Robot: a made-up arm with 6 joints.
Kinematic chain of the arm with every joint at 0, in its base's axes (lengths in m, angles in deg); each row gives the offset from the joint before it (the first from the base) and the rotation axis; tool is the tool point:
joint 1: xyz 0 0 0.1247 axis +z
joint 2: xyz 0 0 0 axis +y
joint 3: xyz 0 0 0.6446 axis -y
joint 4: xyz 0 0 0 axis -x
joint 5: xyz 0.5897 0 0 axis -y
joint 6: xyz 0 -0.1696 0 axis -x
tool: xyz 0 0 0
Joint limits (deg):
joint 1: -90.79..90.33
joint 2: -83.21..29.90
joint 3: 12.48..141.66
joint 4: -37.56..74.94
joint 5: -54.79..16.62
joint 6: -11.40..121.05
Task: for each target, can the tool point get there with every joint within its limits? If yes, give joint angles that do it. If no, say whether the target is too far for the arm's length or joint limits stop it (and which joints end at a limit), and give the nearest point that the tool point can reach.
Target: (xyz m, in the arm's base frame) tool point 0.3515 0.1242 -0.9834
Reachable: no: joint limits stop it (at a limit: joint 1, joint 2, joint 3, joint 4) | nearest point -0.0311 0.9430 -0.3312 | short by 1.115 m
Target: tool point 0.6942 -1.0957 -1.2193
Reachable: no: too far | nearest point 0.1260 -0.9730 -0.2998 | short by 1.088 m
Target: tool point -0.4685 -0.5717 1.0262
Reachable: yes | joints 38.45 -58.87 54.19 -22.77 -30.85 78.38
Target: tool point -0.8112 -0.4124 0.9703
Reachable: yes | joints 16.44 -42.07 96.12 11.87 -40.40 104.25
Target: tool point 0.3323 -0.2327 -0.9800
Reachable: no: joint limits stop it (at a limit: joint 1, joint 2, joint 3) | nearest point 0.0534 -0.9429 -0.3304 | short by 1.002 m
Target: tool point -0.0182 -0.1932 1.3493
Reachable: yes | joints 52.85 -15.98 59.91 52.95 -5.26 44.87
